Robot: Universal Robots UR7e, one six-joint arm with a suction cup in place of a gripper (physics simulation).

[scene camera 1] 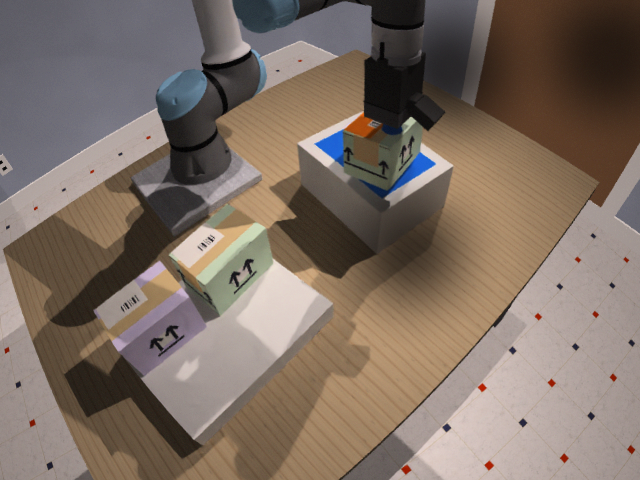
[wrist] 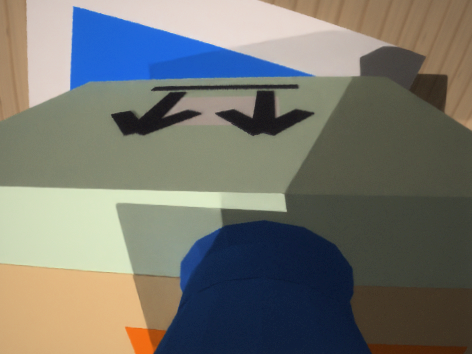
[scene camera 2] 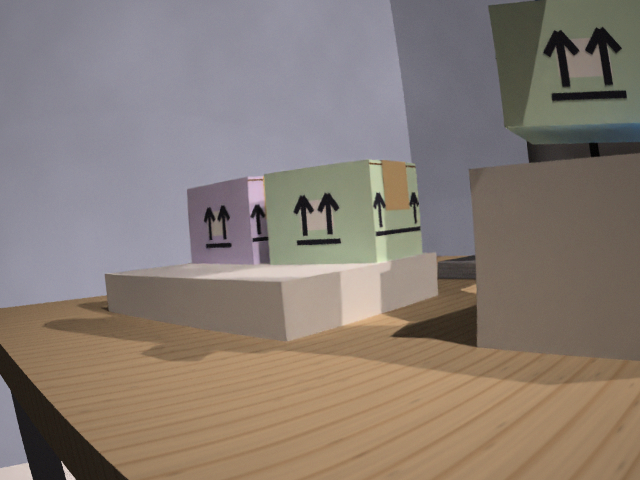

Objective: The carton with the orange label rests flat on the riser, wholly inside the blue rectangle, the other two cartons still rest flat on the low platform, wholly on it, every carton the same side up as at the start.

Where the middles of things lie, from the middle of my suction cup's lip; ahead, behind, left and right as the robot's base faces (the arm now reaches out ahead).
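Labels:
The lilac carton [scene camera 1: 149, 319] is 460 mm to the right of my suction cup, and it is also 150 mm below it and 150 mm behind it. Measured from my suction cup again, the low platform [scene camera 2: 279, 302] is 80 mm behind, 220 mm below and 390 mm to the right. That leaves the riser [scene camera 2: 549, 236], which I find 50 mm to the left of my suction cup, 60 mm behind it and 190 mm below it.

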